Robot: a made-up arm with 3 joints. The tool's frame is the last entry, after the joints.
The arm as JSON. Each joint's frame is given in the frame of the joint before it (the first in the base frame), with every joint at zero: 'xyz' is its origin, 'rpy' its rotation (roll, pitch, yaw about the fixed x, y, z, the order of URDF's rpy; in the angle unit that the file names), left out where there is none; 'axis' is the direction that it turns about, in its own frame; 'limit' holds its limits. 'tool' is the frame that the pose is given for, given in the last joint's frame.
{
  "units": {
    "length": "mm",
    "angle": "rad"
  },
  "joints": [
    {
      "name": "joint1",
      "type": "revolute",
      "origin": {
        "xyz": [
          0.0,
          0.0,
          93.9
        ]
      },
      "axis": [
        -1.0,
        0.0,
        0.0
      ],
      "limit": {
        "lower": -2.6,
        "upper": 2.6
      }
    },
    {
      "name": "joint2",
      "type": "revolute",
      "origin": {
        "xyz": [
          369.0,
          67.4,
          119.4
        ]
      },
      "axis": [
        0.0,
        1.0,
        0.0
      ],
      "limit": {
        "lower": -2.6,
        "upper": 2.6
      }
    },
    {
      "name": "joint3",
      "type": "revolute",
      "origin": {
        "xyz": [
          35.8,
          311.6,
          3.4
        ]
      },
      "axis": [
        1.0,
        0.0,
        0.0
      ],
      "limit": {
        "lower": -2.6,
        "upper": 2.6
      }
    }
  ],
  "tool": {
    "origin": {
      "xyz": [
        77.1,
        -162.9,
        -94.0
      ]
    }
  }
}
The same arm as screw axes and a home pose.
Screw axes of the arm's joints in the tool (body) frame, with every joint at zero. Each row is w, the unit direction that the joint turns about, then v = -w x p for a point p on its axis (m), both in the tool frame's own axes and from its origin. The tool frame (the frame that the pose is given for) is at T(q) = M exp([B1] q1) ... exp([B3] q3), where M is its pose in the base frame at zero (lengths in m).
B1 = (-1, 0, 0, 0, 0.0288, -0.2161)
B2 = (0, 1, 0, -0.0906, 0, -0.1129)
B3 = (1, 0, 0, 0, 0.094, -0.1629)
M: xyz 0.4819 0.2161 0.1227 (m) quaternion w x y z 1 0 0 0
Joint limits (deg, base to tool): -148.97..148.97 -148.97..148.97 -148.97..148.97

